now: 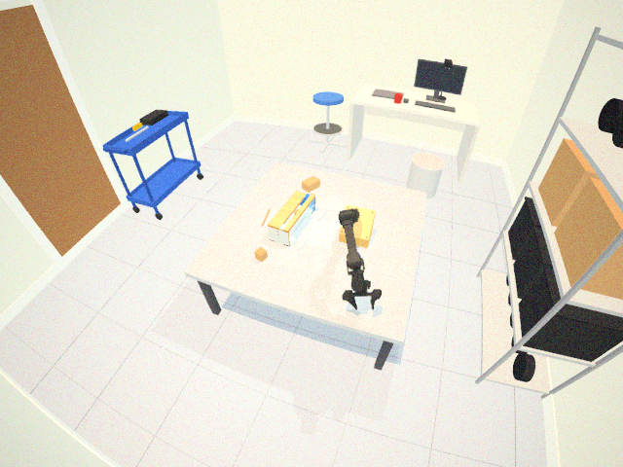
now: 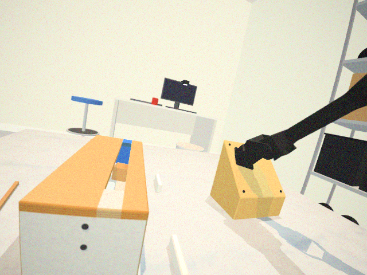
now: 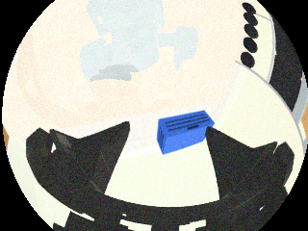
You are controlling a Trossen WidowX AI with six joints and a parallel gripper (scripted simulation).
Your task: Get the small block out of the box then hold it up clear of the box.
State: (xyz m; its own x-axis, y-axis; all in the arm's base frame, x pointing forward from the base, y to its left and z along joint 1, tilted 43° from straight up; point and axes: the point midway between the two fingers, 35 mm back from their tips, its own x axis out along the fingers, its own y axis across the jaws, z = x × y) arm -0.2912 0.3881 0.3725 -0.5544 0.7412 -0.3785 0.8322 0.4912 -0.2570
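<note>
Now: gripper tip 66 cm short of the small block, 48 cm to the left of it and 1 cm above it. The rest, counted from my gripper tip: box: 64 cm ahead, 45 cm to the right, 3 cm below; thin stick: 88 cm ahead, 42 cm to the right, 9 cm below.
</note>
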